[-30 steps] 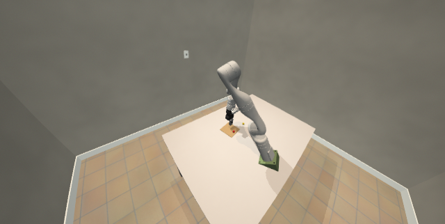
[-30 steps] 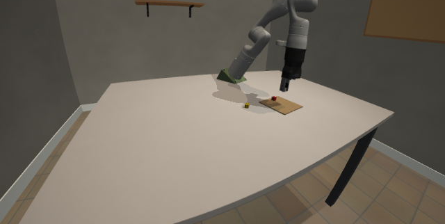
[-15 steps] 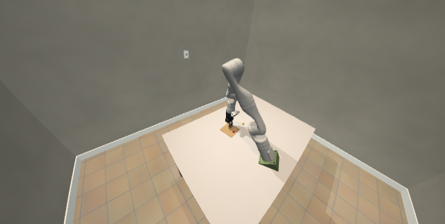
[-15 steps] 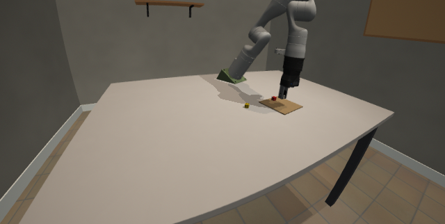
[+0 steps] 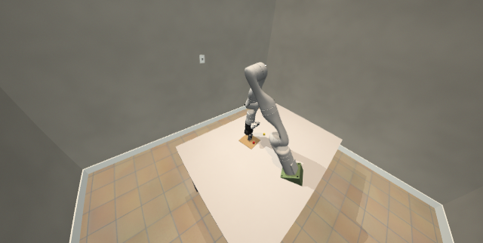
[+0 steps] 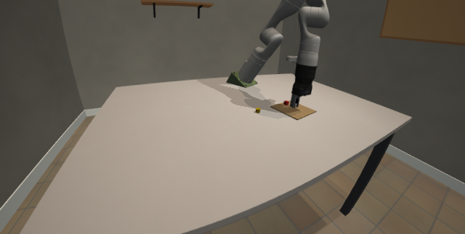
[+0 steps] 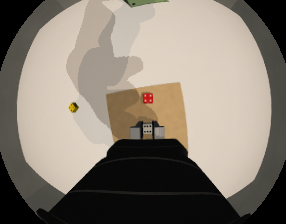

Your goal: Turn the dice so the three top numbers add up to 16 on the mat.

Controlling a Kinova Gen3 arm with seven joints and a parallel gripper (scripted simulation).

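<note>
My hand is 1 cm above the white die. From my hand the other things lie so: tan mat: 3 cm below; then red die: 5 cm behind, 2 cm below; then yellow die: 15 cm to the right, 5 cm behind, 2 cm below.
</note>
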